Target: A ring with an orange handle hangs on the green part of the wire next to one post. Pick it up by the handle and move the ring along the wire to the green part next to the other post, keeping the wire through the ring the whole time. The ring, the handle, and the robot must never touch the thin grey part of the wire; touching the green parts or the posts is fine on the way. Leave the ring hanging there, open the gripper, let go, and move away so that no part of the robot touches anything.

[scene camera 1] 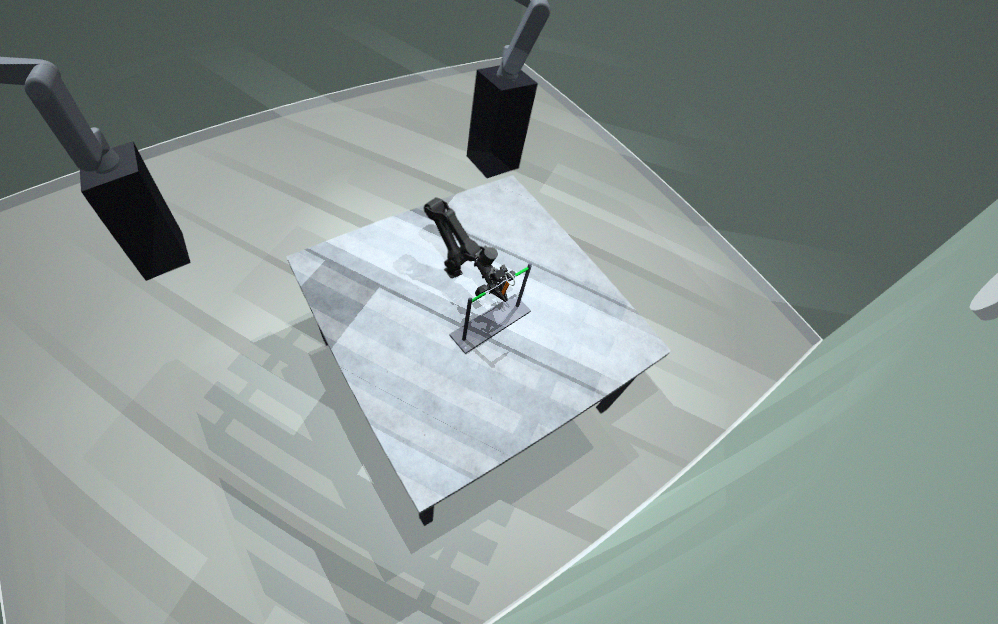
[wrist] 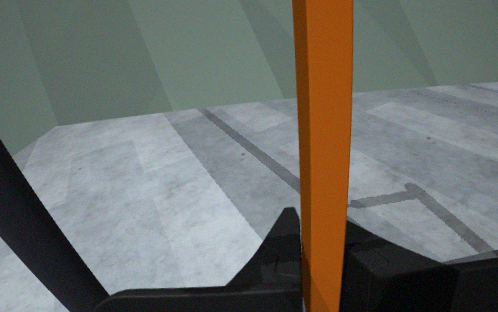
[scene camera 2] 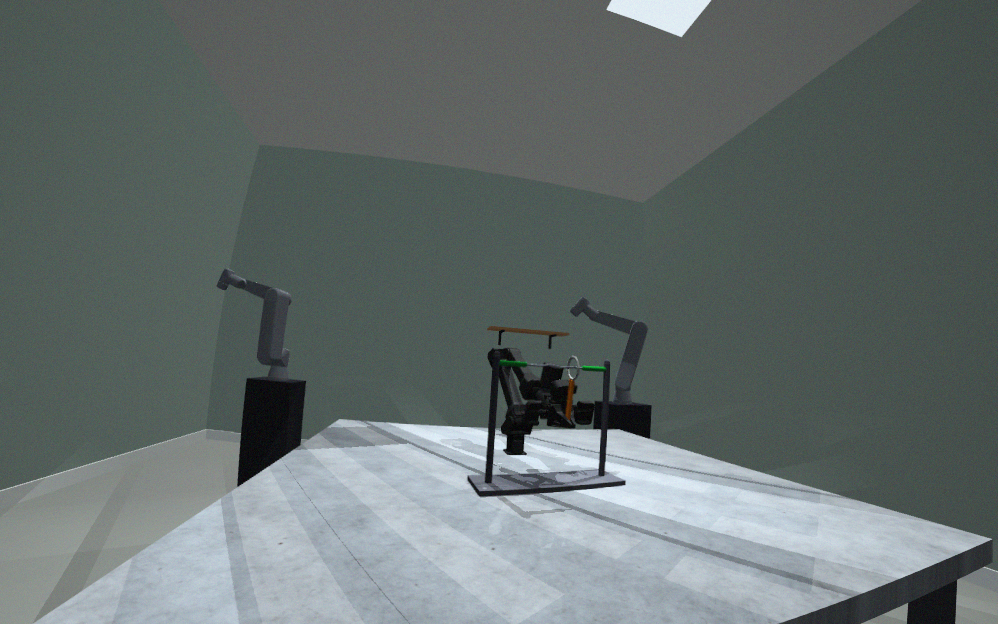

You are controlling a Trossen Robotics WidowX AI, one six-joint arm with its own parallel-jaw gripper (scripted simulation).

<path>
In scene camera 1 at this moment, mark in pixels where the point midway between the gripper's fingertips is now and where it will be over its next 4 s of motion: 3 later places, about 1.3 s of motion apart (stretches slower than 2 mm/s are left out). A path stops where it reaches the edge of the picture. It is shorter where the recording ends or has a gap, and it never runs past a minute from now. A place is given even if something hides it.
The gripper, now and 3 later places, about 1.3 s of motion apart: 506,301; 513,297; 510,291; 500,281
</path>
